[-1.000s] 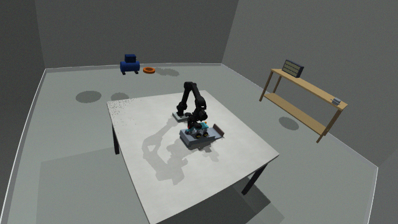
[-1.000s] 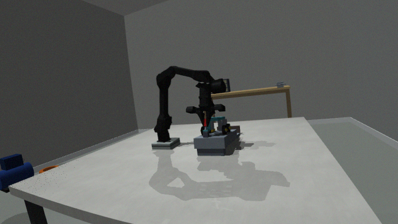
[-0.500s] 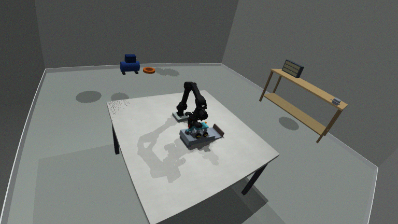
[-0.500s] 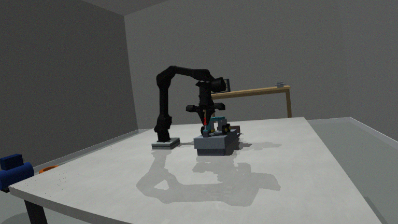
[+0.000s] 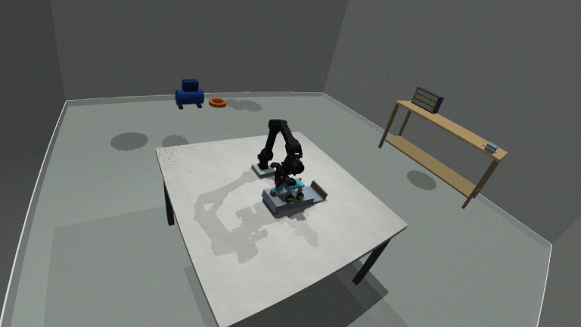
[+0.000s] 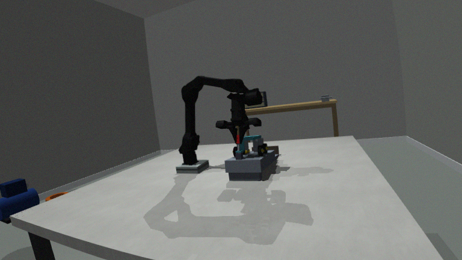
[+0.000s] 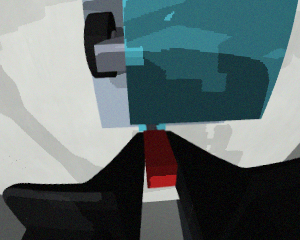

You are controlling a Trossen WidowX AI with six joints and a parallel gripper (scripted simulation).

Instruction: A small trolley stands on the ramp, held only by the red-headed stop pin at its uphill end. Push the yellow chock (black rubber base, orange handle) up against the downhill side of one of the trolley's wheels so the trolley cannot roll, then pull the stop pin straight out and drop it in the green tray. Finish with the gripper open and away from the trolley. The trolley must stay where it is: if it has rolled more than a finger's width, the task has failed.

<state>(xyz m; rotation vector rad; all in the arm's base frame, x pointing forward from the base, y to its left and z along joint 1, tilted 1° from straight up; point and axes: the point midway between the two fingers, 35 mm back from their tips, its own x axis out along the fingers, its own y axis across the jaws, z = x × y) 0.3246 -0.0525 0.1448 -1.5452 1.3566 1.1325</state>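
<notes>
Now: gripper tip 18 cm to the right of the green tray, 15 cm above it and 12 cm past it. The rest, counted from my gripper tip: grey ramp 10 cm to the left, 10 cm below, 1 cm ahead; then teal trolley 9 cm to the left, 3 cm below, 1 cm ahead; then red-headed stop pin right at my gripper tip.
</notes>
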